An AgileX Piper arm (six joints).
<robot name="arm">
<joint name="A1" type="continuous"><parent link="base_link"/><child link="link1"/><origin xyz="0 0 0.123" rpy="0 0 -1.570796"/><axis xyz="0 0 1"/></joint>
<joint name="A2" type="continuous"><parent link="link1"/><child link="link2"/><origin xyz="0 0 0" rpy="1.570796 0 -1.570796"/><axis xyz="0 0 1"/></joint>
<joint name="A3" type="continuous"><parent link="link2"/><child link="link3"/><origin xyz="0.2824 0.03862 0" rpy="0 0 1.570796"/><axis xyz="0 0 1"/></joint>
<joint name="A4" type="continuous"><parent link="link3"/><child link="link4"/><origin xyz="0.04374 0.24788 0" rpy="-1.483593 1.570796 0"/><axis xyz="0 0 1"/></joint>
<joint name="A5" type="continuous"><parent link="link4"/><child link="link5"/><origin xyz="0 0 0" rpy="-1.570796 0 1.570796"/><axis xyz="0 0 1"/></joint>
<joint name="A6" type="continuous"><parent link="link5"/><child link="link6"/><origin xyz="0 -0.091 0" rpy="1.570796 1.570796 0"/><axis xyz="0 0 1"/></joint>
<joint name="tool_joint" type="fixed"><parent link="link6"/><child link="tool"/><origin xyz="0 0 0" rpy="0 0 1.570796"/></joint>
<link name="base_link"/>
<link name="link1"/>
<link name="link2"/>
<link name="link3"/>
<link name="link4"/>
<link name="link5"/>
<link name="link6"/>
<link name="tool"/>
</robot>
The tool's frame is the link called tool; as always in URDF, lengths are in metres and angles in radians. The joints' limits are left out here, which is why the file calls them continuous.
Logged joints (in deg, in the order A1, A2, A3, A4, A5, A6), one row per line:
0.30, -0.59, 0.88, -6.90, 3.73, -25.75
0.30, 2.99, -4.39, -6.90, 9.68, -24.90
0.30, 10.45, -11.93, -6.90, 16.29, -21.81
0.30, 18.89, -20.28, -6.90, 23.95, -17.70
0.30, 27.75, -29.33, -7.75, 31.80, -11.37
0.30, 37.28, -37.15, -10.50, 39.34, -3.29
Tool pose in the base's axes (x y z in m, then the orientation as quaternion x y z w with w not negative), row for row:
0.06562, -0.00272, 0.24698, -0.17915, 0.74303, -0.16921, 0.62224
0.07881, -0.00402, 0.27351, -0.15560, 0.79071, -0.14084, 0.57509
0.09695, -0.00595, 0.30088, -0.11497, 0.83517, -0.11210, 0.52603
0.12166, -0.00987, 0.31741, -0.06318, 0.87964, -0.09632, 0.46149
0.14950, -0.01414, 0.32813, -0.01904, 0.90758, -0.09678, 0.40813
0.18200, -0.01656, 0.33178, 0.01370, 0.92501, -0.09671, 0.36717
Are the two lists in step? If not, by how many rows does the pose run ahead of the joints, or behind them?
The pose runs 2 rows ahead of the joints: the pose in row i belongs to the joints in row i + 2.
